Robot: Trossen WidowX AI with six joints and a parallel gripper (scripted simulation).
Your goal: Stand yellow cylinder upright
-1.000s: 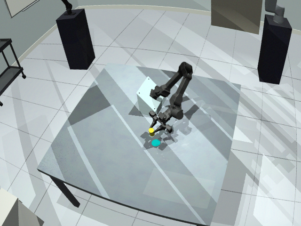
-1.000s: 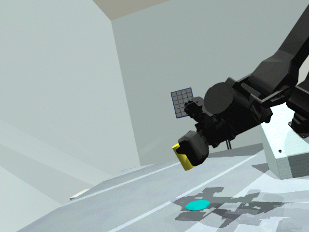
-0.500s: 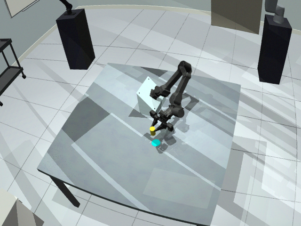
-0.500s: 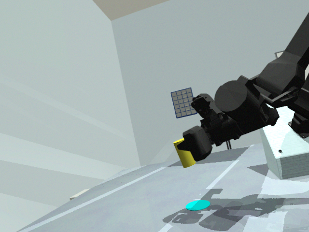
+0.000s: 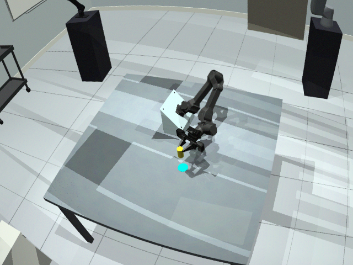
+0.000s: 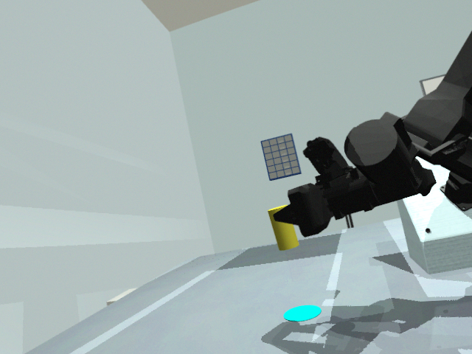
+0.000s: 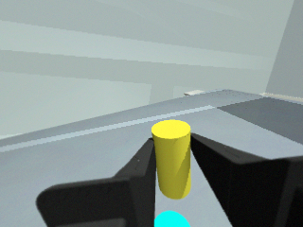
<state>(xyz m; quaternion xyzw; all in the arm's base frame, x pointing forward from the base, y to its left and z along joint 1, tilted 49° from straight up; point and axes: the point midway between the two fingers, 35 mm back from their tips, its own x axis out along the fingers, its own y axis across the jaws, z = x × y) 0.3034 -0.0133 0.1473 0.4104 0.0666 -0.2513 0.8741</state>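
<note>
My gripper tip is 2 cm above the yellow tall cylinder. From my gripper tip the other things lie so: cyan circle: 16 cm below.
</note>
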